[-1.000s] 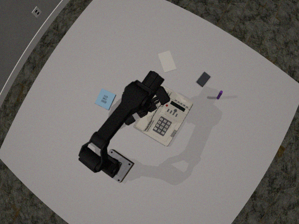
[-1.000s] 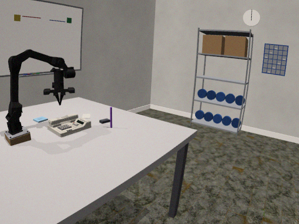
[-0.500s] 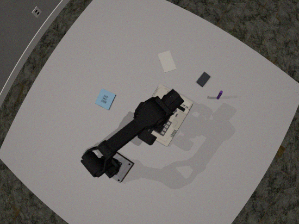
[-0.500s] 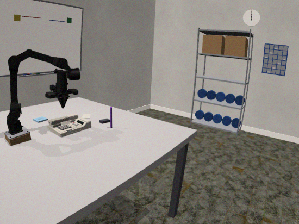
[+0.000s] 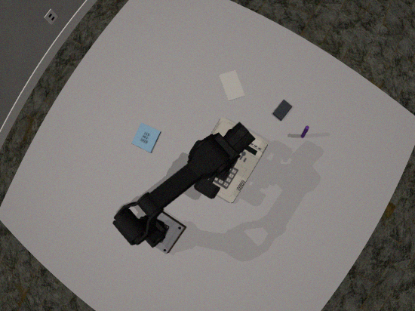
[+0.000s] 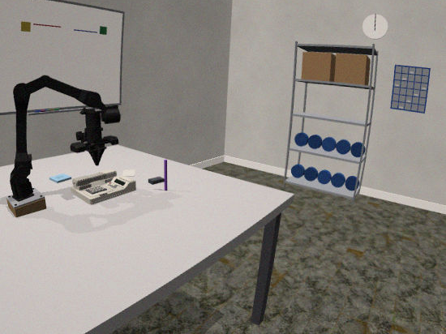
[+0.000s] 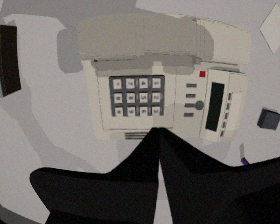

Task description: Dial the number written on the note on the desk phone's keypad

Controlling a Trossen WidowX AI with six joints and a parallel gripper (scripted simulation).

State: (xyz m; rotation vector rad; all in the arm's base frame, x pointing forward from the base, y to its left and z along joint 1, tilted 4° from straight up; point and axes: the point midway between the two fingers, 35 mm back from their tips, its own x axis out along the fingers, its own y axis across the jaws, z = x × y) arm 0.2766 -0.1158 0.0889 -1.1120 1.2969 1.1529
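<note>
Right now my hand is 40 mm short of the beige desk phone, 10 mm to the right of it and 130 mm above it. The rest, counted from my hand: purple stick (210 mm ahead, 180 mm to the right, 90 mm below); handset (30 mm ahead, 70 mm to the left, 110 mm below); white card (270 mm ahead, 110 mm to the left, 150 mm below).
</note>
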